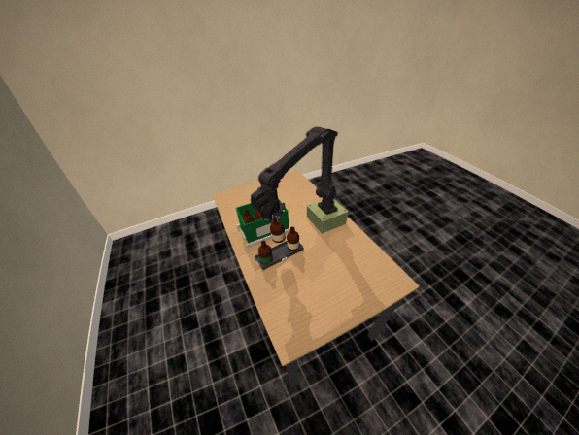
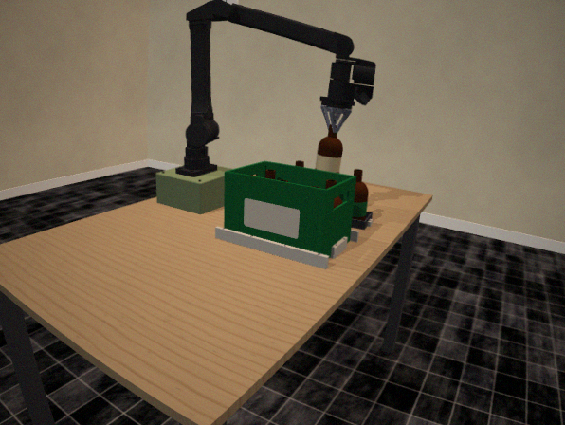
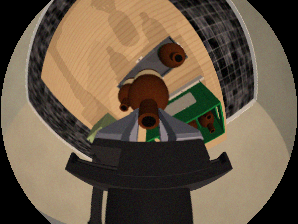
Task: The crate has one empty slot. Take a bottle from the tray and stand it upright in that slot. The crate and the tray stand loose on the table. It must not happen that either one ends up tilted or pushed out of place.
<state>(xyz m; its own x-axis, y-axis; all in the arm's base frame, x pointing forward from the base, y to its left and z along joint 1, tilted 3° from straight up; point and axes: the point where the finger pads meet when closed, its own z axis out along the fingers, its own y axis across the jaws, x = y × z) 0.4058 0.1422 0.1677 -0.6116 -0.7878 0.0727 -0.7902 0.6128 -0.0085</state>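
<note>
Right now the brown bottle is 60 mm below my hand. Round my hand: green crate (240 mm to the right, 190 mm below); then dark tray (260 mm below).
</note>
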